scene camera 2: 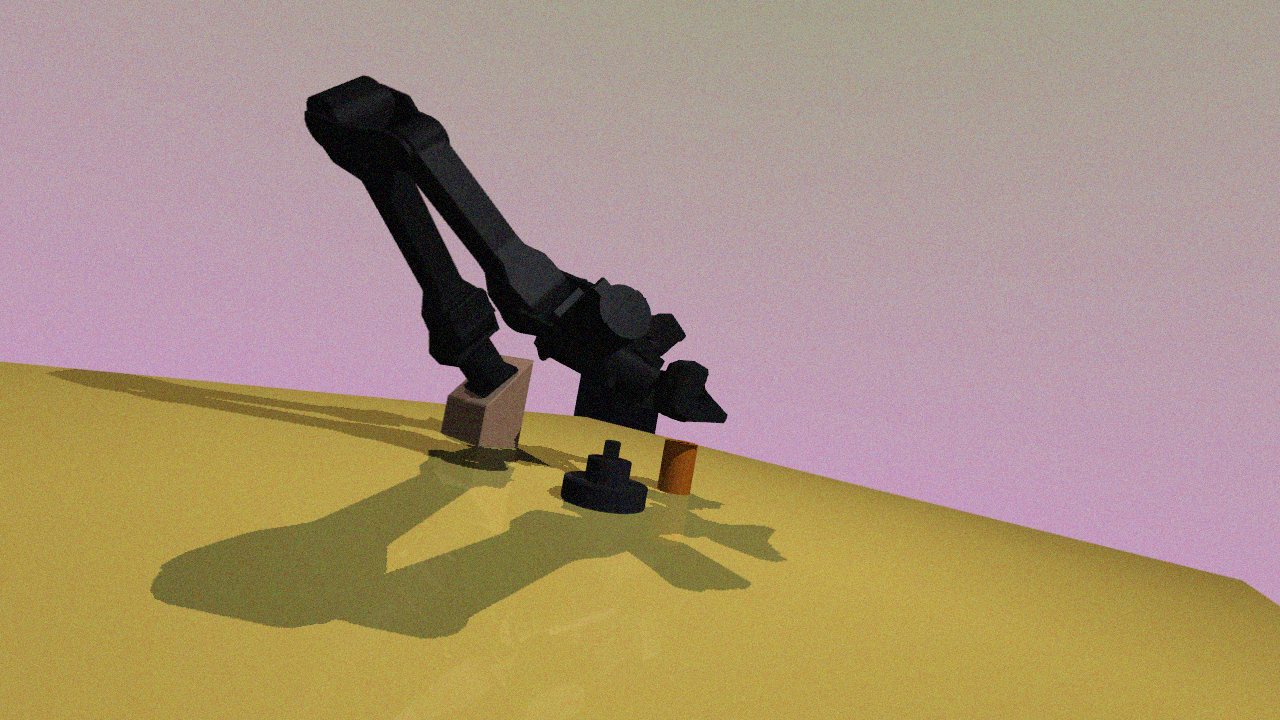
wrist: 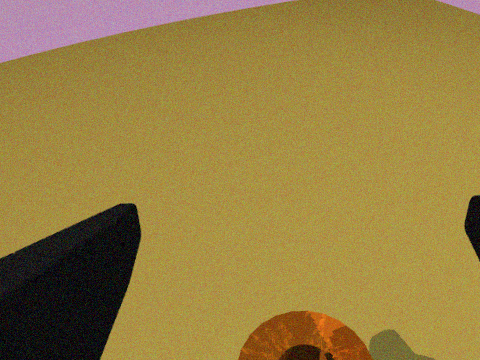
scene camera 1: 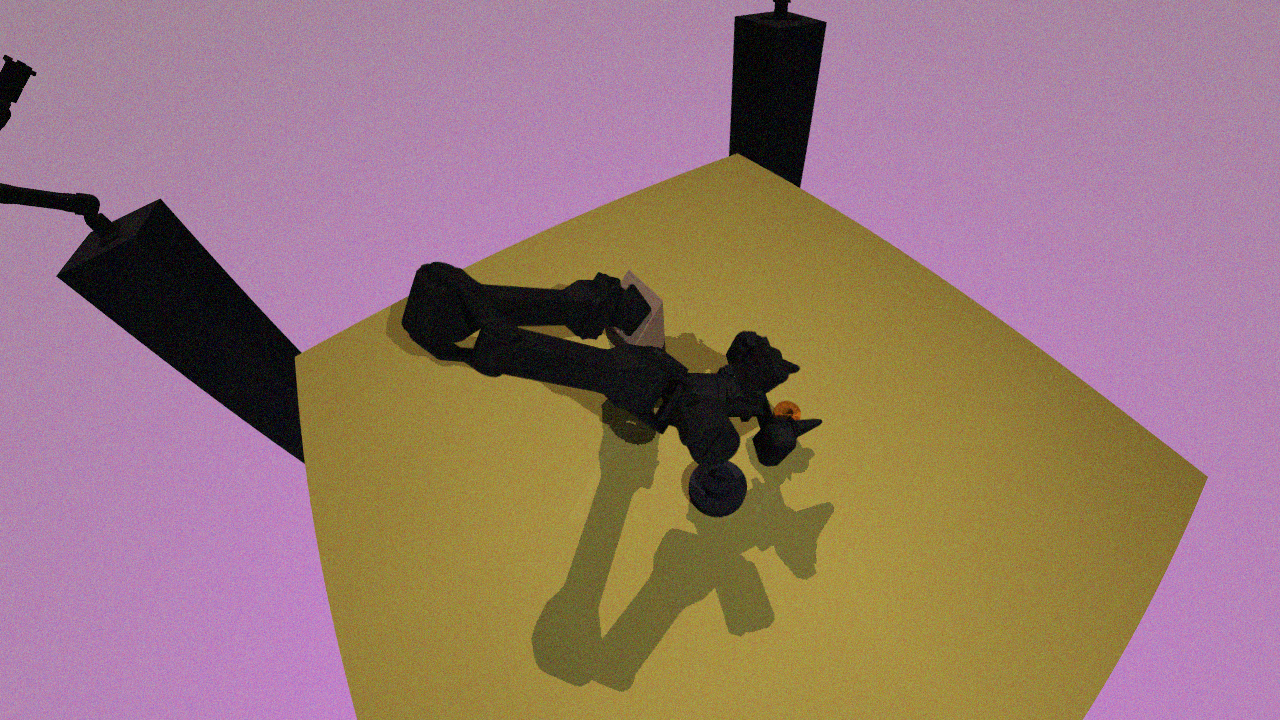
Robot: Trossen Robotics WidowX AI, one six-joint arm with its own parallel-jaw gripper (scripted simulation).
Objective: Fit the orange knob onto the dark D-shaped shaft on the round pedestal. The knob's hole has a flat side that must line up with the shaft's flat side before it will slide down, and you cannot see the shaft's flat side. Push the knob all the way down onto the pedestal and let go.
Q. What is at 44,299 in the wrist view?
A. My gripper.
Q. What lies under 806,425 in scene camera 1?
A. My gripper.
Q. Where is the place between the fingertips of my gripper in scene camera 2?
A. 704,413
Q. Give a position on a dark round pedestal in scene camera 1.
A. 718,491
